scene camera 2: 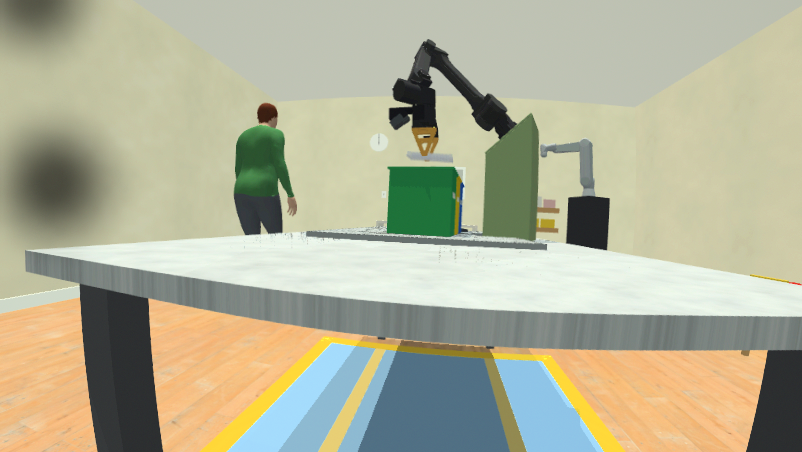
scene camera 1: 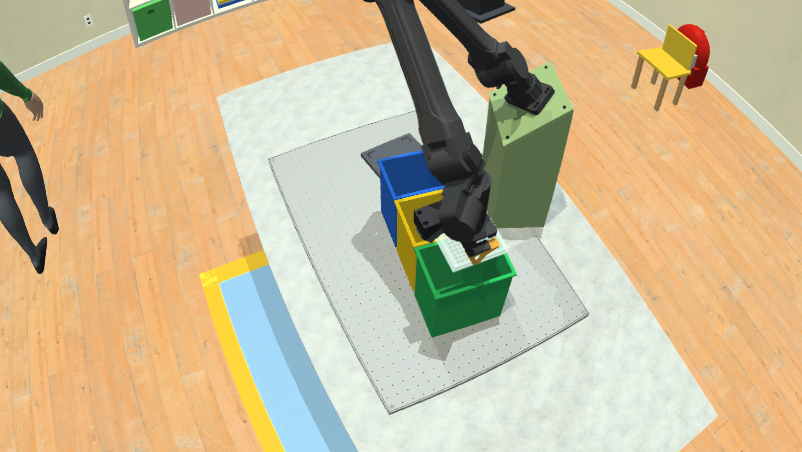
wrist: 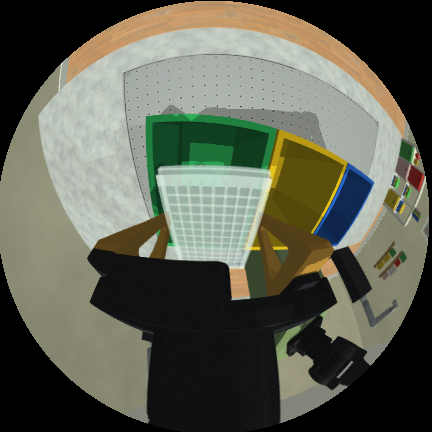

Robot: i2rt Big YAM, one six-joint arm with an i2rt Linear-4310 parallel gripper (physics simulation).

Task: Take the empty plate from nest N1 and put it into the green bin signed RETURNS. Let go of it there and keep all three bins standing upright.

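Frame: origin at the arm's base, x back, y right, z up, level; metres.
Seen in the pictures: gripper, fingertip midpoint: (scene camera 2: 425,158) (scene camera 1: 466,247) (wrist: 213,216); arm's base, link origin: (scene camera 2: 515,139) (scene camera 1: 531,96) (wrist: 303,335).
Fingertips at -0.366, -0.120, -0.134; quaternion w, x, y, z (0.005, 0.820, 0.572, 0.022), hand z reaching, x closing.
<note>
Pixels of each thing's middle, then the offset from my fingertips to it, as dx, dy, dz. Level surfaces: height alone.
- green bin, body centre: (wrist: 205,171) (scene camera 1: 462,285) (scene camera 2: 423,202) -0.003, -0.009, -0.126
- yellow bin, body centre: (wrist: 275,180) (scene camera 1: 441,238) +0.056, +0.110, -0.126
- blue bin, body centre: (scene camera 1: 421,196) (wrist: 320,191) +0.114, +0.229, -0.126
- dark flat slab, body centre: (scene camera 1: 396,155) +0.228, +0.435, -0.210
- perforated board, surface height: dz -0.216
A clear plate with a grid of wells (scene camera 1: 456,256) (scene camera 2: 443,158) (wrist: 215,195) is held nearly level between the two orange fingers of my gripper (scene camera 2: 426,156) (wrist: 213,216), which is shut on its two sides. The plate hangs a little above the rim of the green bin (scene camera 1: 468,309) (scene camera 2: 421,203) (wrist: 255,145), over the opening's rear part in scene camera 1. The yellow bin (scene camera 1: 406,255) (wrist: 305,187) and the blue bin (scene camera 1: 387,216) (wrist: 350,200) stand upright in a row with the upright green bin. The RETURNS sign and nest N1 cannot be made out.
A tall green pedestal (scene camera 1: 522,174) (scene camera 2: 508,190) carries the arm and stands close behind the bins. A dark flat slab (scene camera 1: 393,148) lies beside the blue bin. The bins stand on a perforated board (scene camera 1: 359,336) (wrist: 200,80). A person (scene camera 2: 259,162) stands beyond the table.
</note>
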